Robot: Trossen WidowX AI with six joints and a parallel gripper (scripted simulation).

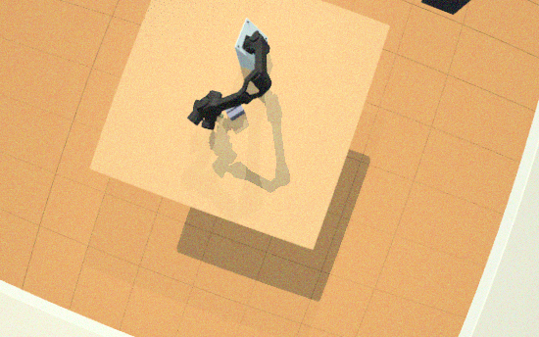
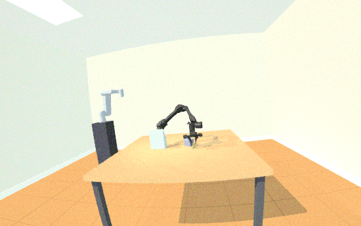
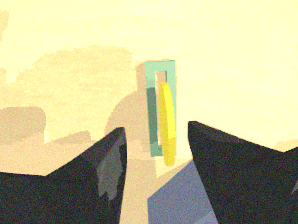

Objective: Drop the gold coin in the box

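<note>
Now: gripper tip 1 cm past the gold coin and 1 cm above it.
</note>
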